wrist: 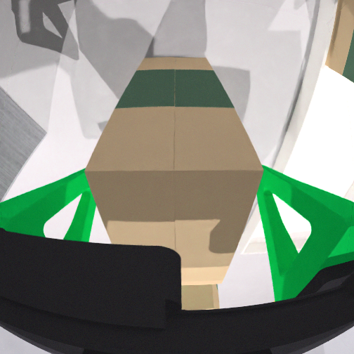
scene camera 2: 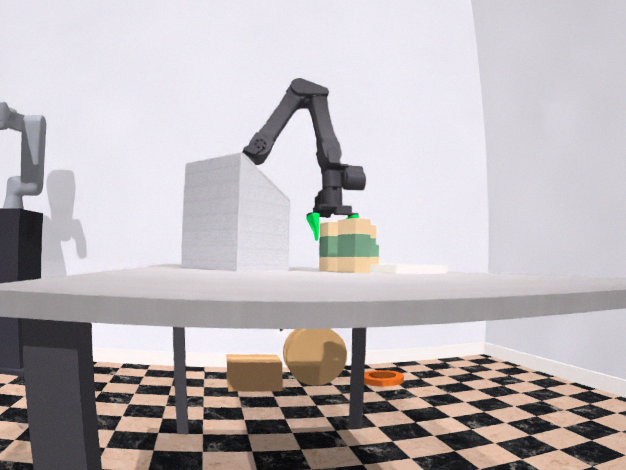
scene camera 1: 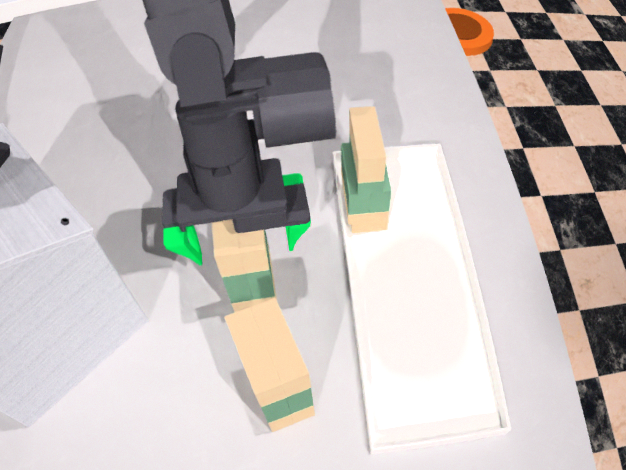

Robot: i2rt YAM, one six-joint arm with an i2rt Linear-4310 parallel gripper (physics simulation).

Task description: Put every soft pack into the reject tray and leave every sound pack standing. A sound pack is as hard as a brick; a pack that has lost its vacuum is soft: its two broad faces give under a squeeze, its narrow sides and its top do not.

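Where they show: gripper, fingertip midpoint: [scene camera 2: 333, 241] [scene camera 1: 245, 253]; arm's base, origin of the base link: [scene camera 2: 237, 181].
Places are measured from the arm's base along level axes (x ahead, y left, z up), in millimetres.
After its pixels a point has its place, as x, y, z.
Observation:
My gripper [scene camera 1: 246, 256] @[278, 49, -159] [scene camera 2: 334, 227] [wrist: 176, 174] is open. Its green fingers stand one on each side of the top of an upright tan pack with a green band [scene camera 1: 247, 285] @[283, 17, -171] [scene camera 2: 328, 246] @[261, 13, -176] [wrist: 175, 135]; whether they touch it I cannot tell. A second tan and green pack [scene camera 1: 273, 349] @[326, -79, -107] [scene camera 2: 356, 245] @[319, -120, -176] stands upright close in front of it. A third pack [scene camera 1: 368, 197] @[407, 138, -171] stands upright in the back left corner of the white reject tray [scene camera 1: 429, 303] @[484, 41, -244] [scene camera 2: 419, 269] @[485, -132, -236] [wrist: 325, 125], its tan top narrower than its green middle. It also shows partly in the wrist view [wrist: 345, 45].
A large grey block [scene camera 1: 65, 303] @[111, -48, -111] [scene camera 2: 212, 217] @[-53, -93, -111] with a sloping top stands on the table [scene camera 2: 303, 312] @[142, -976, -254], left of the packs. An orange ring [scene camera 1: 484, 37] [scene camera 2: 399, 379], a brown box [scene camera 2: 254, 374] and a brown disc [scene camera 2: 313, 356] are on the floor.

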